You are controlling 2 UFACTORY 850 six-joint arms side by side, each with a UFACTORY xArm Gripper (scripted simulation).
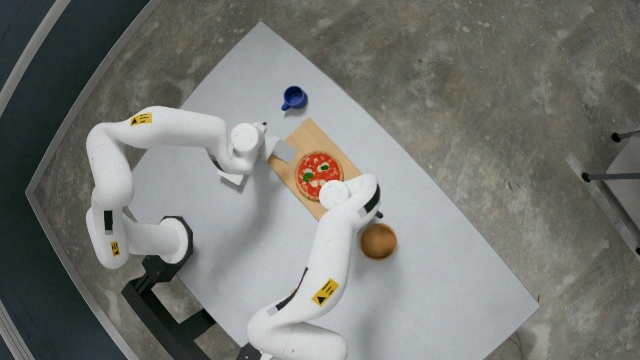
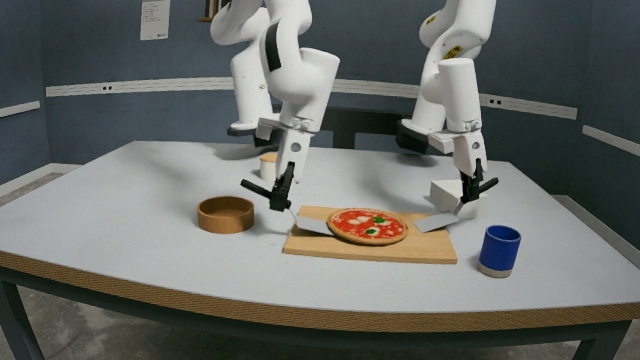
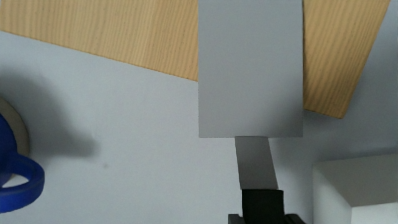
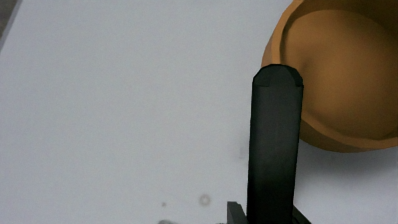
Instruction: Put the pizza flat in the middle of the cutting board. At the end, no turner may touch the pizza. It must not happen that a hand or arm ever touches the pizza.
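My left gripper and my right gripper are there in the pictures, and I can see a brown bowl in them as well.
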